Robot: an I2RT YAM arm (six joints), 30 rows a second.
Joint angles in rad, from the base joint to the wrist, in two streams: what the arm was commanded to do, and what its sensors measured. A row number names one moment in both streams.
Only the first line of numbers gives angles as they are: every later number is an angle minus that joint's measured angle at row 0.
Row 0, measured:
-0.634 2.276 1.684 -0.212 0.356 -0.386
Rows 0 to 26, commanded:
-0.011 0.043 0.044 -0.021 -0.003 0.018
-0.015 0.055 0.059 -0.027 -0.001 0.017
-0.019 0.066 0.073 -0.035 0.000 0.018
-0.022 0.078 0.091 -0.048 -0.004 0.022
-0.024 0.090 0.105 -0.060 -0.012 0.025
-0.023 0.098 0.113 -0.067 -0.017 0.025
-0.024 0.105 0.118 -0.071 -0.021 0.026
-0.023 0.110 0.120 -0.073 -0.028 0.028
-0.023 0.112 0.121 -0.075 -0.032 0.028
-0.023 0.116 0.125 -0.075 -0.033 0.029
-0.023 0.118 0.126 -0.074 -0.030 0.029
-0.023 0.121 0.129 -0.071 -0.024 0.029
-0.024 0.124 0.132 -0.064 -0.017 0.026
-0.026 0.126 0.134 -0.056 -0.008 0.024
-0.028 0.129 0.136 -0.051 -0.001 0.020
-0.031 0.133 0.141 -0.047 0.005 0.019
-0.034 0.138 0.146 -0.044 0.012 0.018
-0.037 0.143 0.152 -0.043 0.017 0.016
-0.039 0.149 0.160 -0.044 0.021 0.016
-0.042 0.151 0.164 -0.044 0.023 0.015
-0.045 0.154 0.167 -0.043 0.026 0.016
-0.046 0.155 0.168 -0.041 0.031 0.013
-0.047 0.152 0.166 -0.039 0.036 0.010
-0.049 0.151 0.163 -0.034 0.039 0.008
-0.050 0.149 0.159 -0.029 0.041 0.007
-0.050 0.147 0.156 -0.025 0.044 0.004
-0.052 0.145 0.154 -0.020 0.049 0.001
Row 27, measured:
-0.039 0.125 0.155 -0.040 0.016 0.005
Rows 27 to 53, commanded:
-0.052 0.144 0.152 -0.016 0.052 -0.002
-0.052 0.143 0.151 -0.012 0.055 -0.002
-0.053 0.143 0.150 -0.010 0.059 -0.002
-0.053 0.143 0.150 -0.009 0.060 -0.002
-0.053 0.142 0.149 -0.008 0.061 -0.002
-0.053 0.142 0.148 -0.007 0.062 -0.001
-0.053 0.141 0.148 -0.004 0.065 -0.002
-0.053 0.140 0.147 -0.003 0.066 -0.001
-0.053 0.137 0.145 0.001 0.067 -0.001
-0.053 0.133 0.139 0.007 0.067 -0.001
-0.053 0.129 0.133 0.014 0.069 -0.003
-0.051 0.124 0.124 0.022 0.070 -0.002
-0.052 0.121 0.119 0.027 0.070 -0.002
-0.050 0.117 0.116 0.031 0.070 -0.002
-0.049 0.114 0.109 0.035 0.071 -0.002
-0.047 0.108 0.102 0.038 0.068 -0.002
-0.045 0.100 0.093 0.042 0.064 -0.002
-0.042 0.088 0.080 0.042 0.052 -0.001
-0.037 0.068 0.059 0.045 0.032 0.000
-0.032 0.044 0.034 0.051 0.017 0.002
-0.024 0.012 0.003 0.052 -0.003 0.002
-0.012 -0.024 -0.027 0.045 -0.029 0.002
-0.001 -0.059 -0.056 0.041 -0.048 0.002
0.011 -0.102 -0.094 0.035 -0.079 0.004
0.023 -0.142 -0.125 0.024 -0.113 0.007
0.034 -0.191 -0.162 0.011 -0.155 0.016
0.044 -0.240 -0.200 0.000 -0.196 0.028
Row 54, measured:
0.007 -0.110 -0.150 0.023 -0.067 0.000
